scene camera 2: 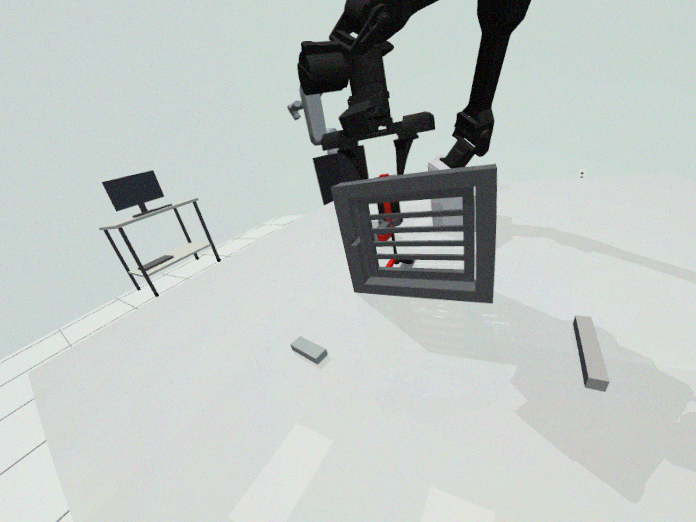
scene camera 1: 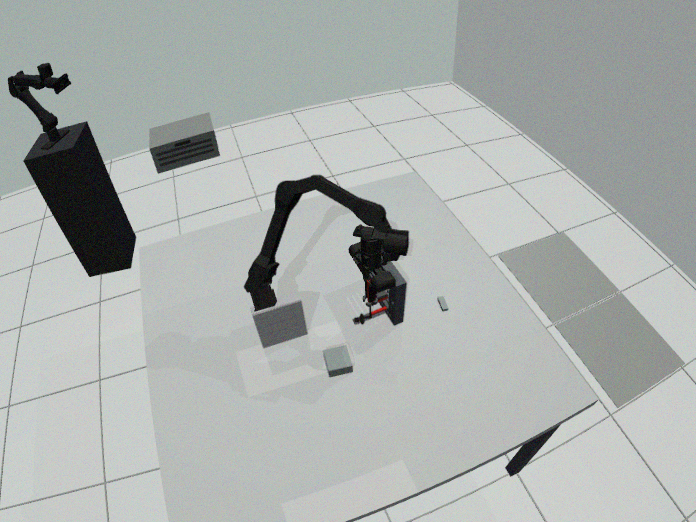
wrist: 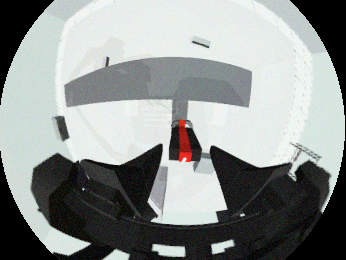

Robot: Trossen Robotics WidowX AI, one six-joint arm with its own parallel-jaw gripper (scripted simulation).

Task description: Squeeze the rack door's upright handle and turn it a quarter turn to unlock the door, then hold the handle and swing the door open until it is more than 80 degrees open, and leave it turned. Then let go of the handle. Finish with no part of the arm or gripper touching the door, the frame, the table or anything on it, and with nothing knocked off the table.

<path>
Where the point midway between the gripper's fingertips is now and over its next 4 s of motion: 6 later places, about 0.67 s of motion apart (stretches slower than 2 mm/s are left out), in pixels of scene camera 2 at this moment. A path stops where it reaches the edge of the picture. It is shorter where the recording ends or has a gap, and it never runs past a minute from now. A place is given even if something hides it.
The gripper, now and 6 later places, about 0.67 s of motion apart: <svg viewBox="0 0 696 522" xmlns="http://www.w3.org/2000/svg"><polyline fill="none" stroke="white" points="383,183 386,199 387,201 398,197 419,191 441,185 465,182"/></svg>
</path>
